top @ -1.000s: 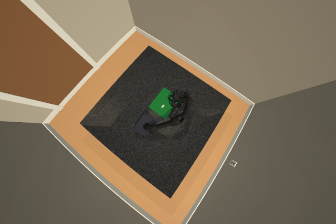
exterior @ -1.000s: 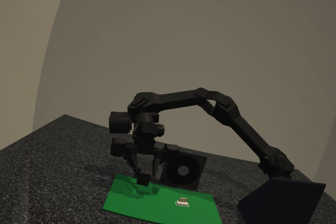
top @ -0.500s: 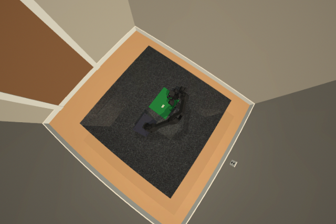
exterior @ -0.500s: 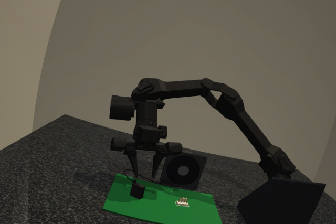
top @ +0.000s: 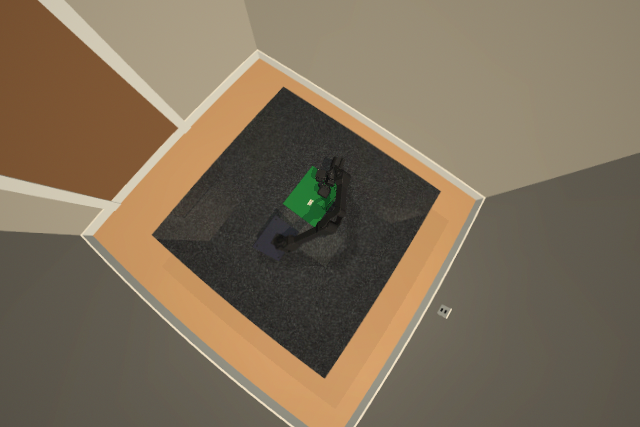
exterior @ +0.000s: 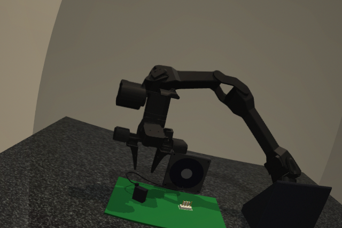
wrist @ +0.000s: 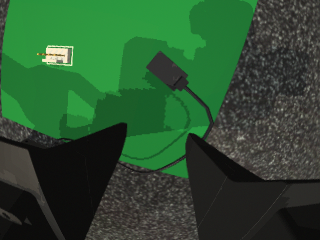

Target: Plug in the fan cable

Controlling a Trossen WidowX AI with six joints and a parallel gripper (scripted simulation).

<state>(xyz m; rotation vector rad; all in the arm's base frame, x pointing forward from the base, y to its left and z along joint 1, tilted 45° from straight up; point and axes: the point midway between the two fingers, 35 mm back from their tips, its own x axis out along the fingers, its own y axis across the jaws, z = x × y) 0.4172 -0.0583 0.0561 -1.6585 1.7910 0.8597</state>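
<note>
Now: the black fan plug 40 mm to the left of my gripper tip and 50 mm below it. The rest, counted from my gripper tip: cream four-pin header: 130 mm behind, 40 mm to the left, 80 mm below; green board: 80 mm behind, 50 mm to the left, 90 mm below; black fan: 140 mm behind, 100 mm to the right, 20 mm below.
</note>
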